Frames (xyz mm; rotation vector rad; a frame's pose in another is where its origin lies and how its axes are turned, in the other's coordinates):
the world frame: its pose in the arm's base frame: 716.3 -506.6 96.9 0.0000 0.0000 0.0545
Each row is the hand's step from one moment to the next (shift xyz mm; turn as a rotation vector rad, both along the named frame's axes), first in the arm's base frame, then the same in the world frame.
Working: the arm's base frame: its pose in the world frame: -687.6 544.9 -96.9 0.0000 0.0000 -0.0545

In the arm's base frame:
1: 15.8 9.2 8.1 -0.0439 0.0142 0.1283
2: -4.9 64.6 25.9 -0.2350 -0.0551 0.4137
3: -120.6 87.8 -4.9 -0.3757 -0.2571 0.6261
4: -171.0 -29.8 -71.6 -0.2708 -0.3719 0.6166
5: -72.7 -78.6 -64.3 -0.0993 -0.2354 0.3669
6: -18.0 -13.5 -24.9 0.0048 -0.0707 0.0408
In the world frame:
1: 16.3 8.3 8.1 -0.0431 0.0166 0.1283
2: -1.4 64.8 25.9 -0.2377 -0.0422 0.4137
3: -115.6 94.2 -4.9 -0.3891 -0.2363 0.6261
4: -172.4 -20.4 -71.6 -0.2907 -0.3566 0.6166
5: -76.9 -74.5 -64.3 -0.1120 -0.2296 0.3669
6: -18.7 -12.5 -24.9 0.0009 -0.0709 0.0408

